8 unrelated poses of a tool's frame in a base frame.
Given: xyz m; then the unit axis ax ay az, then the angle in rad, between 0 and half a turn.
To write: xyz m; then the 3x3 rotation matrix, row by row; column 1 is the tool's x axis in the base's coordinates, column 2 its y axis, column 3 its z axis. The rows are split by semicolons. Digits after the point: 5 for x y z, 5 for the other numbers.
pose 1, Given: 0.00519, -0.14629, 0.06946, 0.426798, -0.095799, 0.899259, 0.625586
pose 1, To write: 0.00519, -0.14629, 0.06946; 0.84512, -0.53432, 0.01659; 0.51884, 0.81236, -0.26624; 0.12878, 0.23361, 0.96377
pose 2, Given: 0.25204, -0.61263, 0.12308, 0.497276, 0.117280, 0.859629, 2.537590
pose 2, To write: 0.25204, -0.61263, 0.12308; -0.37225, -0.38190, 0.84592; 0.59454, -0.79799, -0.09863; 0.71270, 0.46622, 0.52411
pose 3, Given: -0.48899, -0.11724, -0.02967, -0.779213, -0.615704, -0.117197, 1.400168
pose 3, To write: -0.48899, -0.11724, -0.02967; 0.67388, 0.51380, -0.53095; 0.28280, 0.48452, 0.82780; 0.68258, -0.70799, 0.18120
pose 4, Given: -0.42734, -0.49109, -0.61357, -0.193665, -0.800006, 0.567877, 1.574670
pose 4, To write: -0.42734, -0.49109, -0.61357; 0.03378, -0.41234, -0.91040; 0.72341, 0.63862, -0.26240; 0.68960, -0.64973, 0.31986
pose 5, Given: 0.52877, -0.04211, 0.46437, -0.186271, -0.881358, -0.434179, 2.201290
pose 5, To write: 0.52877, -0.04211, 0.46437; -0.53439, 0.61166, -0.58335; -0.08974, 0.64520, 0.75872; 0.84046, 0.45781, -0.28990
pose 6, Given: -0.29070, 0.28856, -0.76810, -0.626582, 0.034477, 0.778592, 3.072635
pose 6, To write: -0.29070, 0.28856, -0.76810; -0.21335, -0.09680, -0.97217; 0.01049, -0.99525, 0.09680; -0.97692, 0.01045, 0.21335
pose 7, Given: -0.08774, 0.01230, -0.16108, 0.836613, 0.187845, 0.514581, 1.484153
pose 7, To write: -0.08774, 0.01230, -0.16108; 0.72589, -0.36910, 0.58039; 0.65620, 0.11877, -0.74518; 0.20611, 0.92177, 0.32841
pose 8, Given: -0.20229, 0.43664, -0.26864, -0.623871, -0.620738, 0.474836, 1.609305
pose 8, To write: -0.20229, 0.43664, -0.26864; 0.36570, -0.07231, -0.92792; 0.87665, 0.36165, 0.31731; 0.31264, -0.92950, 0.19565
